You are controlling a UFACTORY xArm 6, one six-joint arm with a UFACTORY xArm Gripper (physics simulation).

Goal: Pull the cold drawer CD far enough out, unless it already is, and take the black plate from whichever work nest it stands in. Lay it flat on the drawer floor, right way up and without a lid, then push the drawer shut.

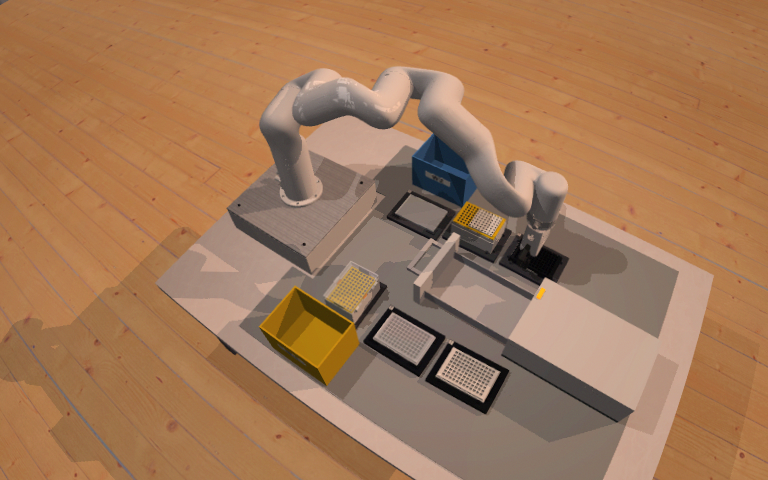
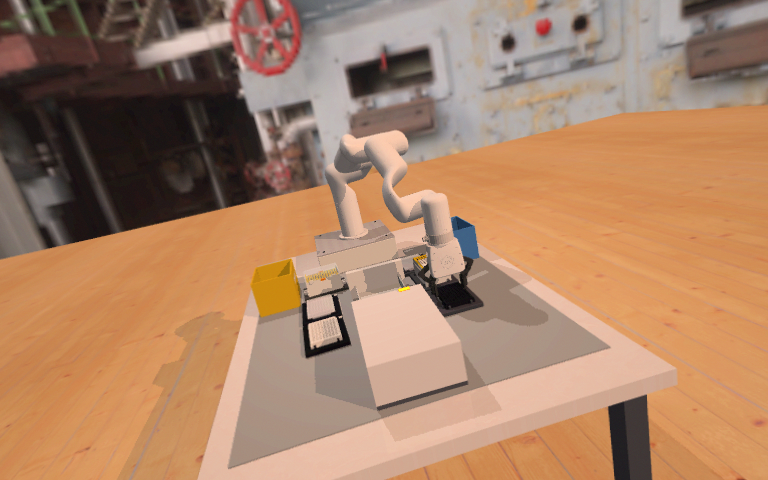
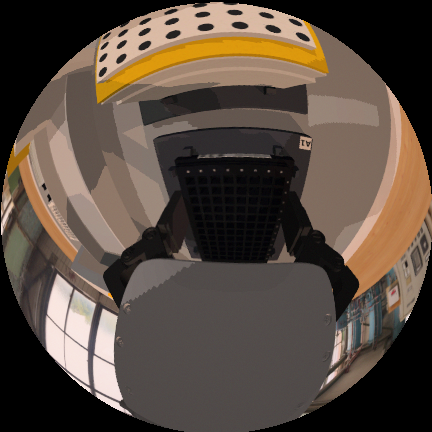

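Seen in the pictures: gripper, between the fingertips: (image 1: 528,254) (image 2: 450,291) (image 3: 234,203); arm's base, origin of its link: (image 1: 301,191) (image 2: 353,235).
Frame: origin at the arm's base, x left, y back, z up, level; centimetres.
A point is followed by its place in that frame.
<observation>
The black plate (image 1: 548,263) @[x 16.6, y -70.0, z -6.4 cm] (image 2: 454,294) @[x 16.9, y -67.6, z -6.4 cm] (image 3: 235,210) @[x 17.0, y -64.1, z -6.3 cm] stands flat in a dark work nest (image 3: 235,137) @[x 17.4, y -58.7, z -7.7 cm] marked A1, wells up; no lid shows on it. My gripper (image 1: 530,257) @[x 17.0, y -63.9, z -7.0 cm] (image 2: 450,287) @[x 17.0, y -63.9, z -7.0 cm] (image 3: 234,203) @[x 17.0, y -63.9, z -7.0 cm] points down over it, shut on its two long sides with the fingers spread wide. The cold drawer (image 1: 481,288) @[x 1.0, y -57.1, z -7.1 cm] is pulled well out of its white housing (image 1: 589,333) @[x -2.2, y -86.0, z 1.2 cm] (image 2: 407,328) @[x -3.4, y -92.0, z 1.3 cm]. Its floor is bare where it shows; the part inside the housing is hidden. The drawer front (image 1: 436,266) @[x -3.3, y -45.8, z 0.3 cm] and its handle face the robot base.
A yellow-framed tip rack (image 1: 479,220) @[x 16.5, y -48.4, z -1.3 cm] (image 3: 210,47) stands beside the black plate's nest. Beyond it are another nest with a grey plate (image 1: 421,212) @[x 15.1, y -31.1, z -6.9 cm] and a blue bin (image 1: 441,178) @[x 24.6, y -32.4, z -0.7 cm]. Across the drawer are two pale plates (image 1: 404,337) @[x -21.1, y -47.1, z -6.4 cm] (image 1: 467,372) @[x -21.4, y -64.5, z -6.4 cm], a yellow-topped rack (image 1: 353,288) @[x -18.3, y -30.9, z -1.2 cm] and a yellow bin (image 1: 339,356) @[x -34.3, y -37.6, z -3.0 cm].
</observation>
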